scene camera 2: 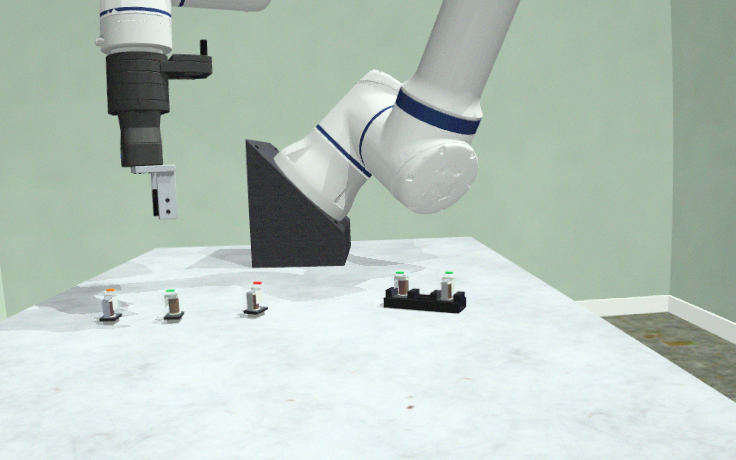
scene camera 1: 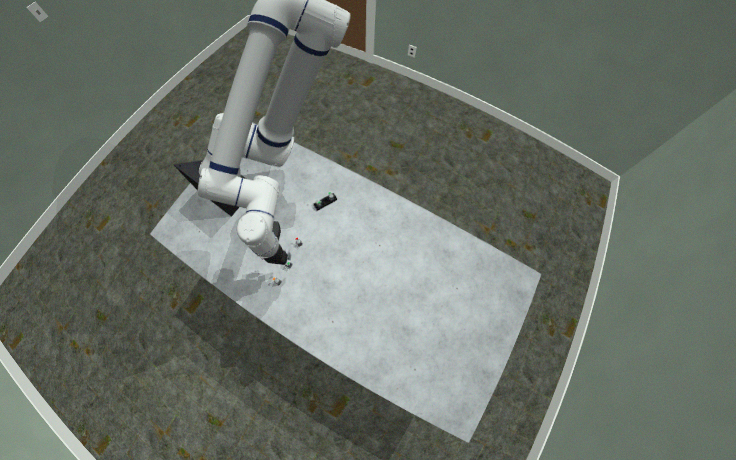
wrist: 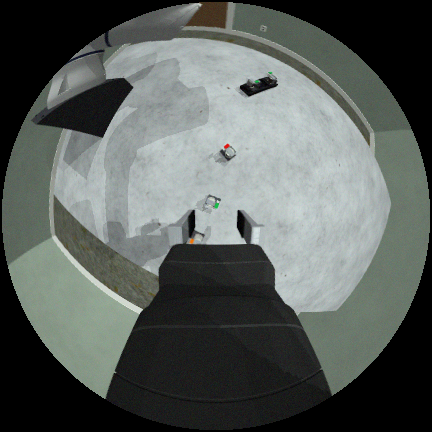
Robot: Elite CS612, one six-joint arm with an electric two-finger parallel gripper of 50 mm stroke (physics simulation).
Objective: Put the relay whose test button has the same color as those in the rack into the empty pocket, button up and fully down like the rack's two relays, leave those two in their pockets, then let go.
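Places are measured from the arm's base along level axes (x right, y ahead, z up), in centimetres.
Pixels of known places: gripper, fingertip midpoint: (scene camera 2: 165, 217) (scene camera 1: 282, 256) (wrist: 215, 218); arm's base, link origin: (scene camera 2: 307, 189).
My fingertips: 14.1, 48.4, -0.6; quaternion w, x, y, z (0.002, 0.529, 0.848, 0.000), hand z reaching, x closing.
Ahead of a thing's pixels: the offset from my fingertips to its top centre, as dx, dy, dz.
The loose relay with the green button @(+0.1, -0.6, -9.4) (scene camera 1: 288, 264) (scene camera 2: 173, 306) (wrist: 212, 202) stands upright on the table, button up. The black rack @(-32.9, -4.0, -11.5) (scene camera 1: 325, 201) (scene camera 2: 423, 302) (wrist: 259, 87) holds two relays with green buttons, the left relay @(-30.0, -5.4, -8.9) (scene camera 2: 401, 284) and the right relay @(-35.8, -2.5, -8.9) (scene camera 2: 446, 288), in its end pockets. Its middle pocket is empty. My gripper (wrist: 215, 218) is open and empty, pointing down. In scene camera 2 its fingertips are well above the table, over the area of the green-button and orange-button relays. In the wrist view the green-button relay shows beyond the fingertips, nearer the left finger.
A relay with a red button @(-10.5, -2.4, -9.4) (scene camera 1: 297, 242) (scene camera 2: 255, 299) (wrist: 228, 151) stands between the loose green-button relay and the rack. A relay with an orange button @(+8.7, -0.3, -9.4) (scene camera 1: 276, 281) (scene camera 2: 110, 307) (wrist: 198, 237) stands on the other side, partly hidden in the wrist view. The dark arm base (scene camera 2: 298, 233) stands behind.
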